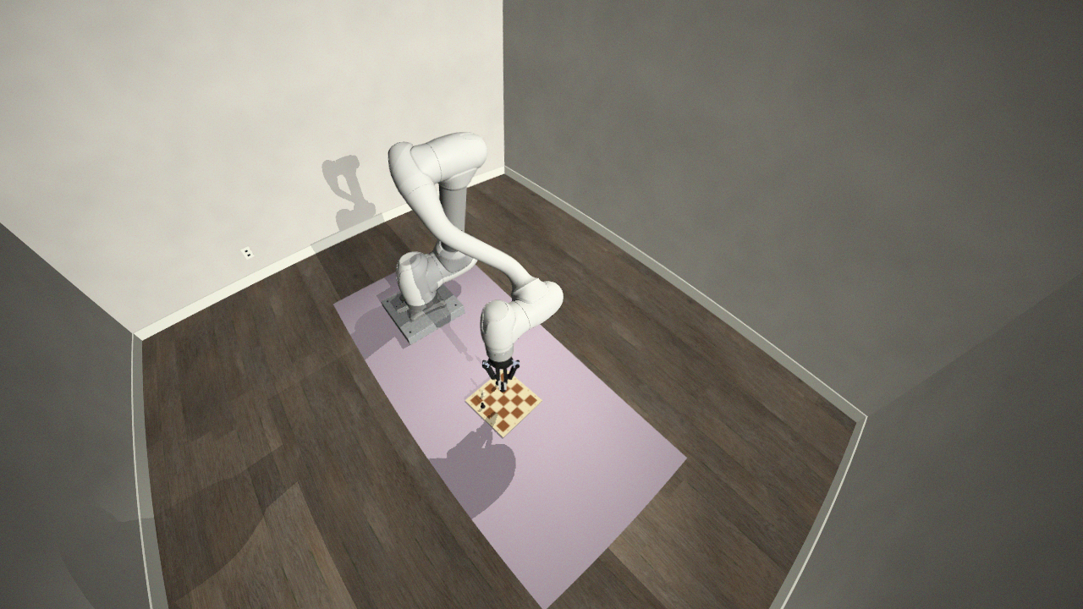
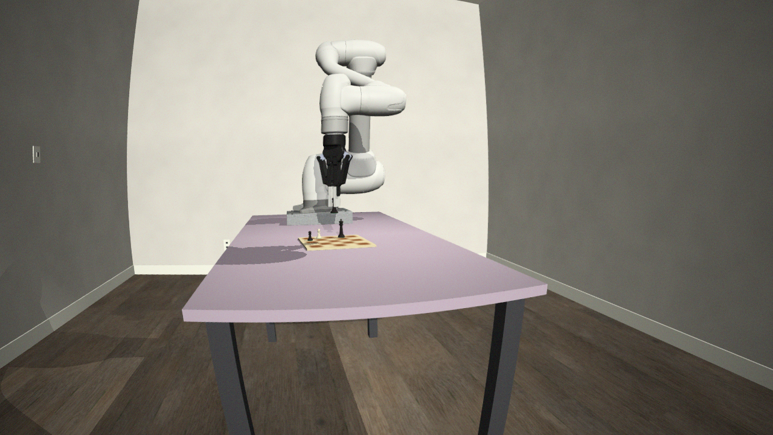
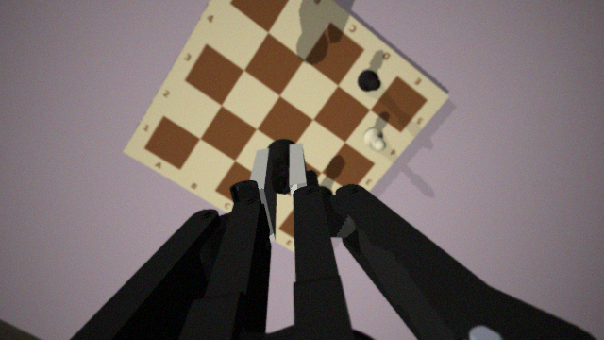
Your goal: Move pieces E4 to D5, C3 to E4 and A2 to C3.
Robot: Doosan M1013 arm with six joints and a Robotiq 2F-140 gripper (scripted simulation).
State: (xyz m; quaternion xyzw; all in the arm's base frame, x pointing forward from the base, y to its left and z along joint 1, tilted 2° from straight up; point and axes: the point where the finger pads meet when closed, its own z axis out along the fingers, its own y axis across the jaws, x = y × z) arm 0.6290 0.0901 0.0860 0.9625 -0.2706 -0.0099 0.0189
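My hand is 15 cm above the chessboard. The rest, counted from my hand: white pawn (6 cm behind, 6 cm to the right, 13 cm below); then black pawn (2 cm behind, 8 cm to the right, 13 cm below); then tall black piece (8 cm behind, 2 cm to the left, 12 cm below).
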